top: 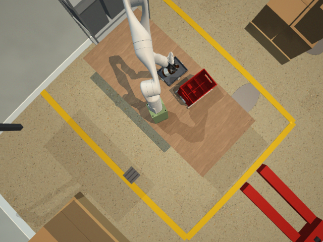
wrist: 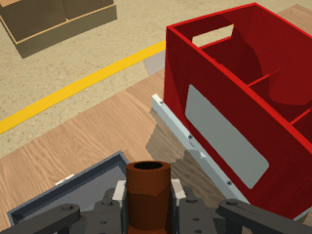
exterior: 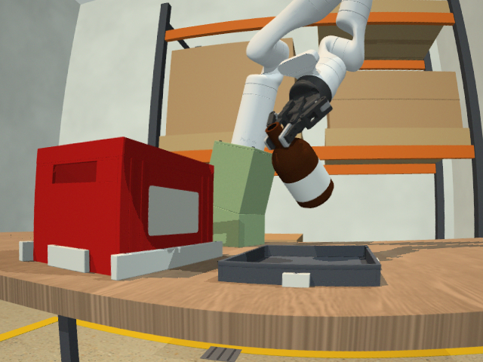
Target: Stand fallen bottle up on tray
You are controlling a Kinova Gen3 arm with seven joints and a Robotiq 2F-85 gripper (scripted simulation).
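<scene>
Right now the brown bottle is 4 cm below my hand, 3 cm to the left of it and 3 cm behind it. Round my hand: red crate: 25 cm to the right, 12 cm below, 1 cm behind; dark grey tray: 19 cm below, 4 cm to the left, 4 cm ahead.
</scene>
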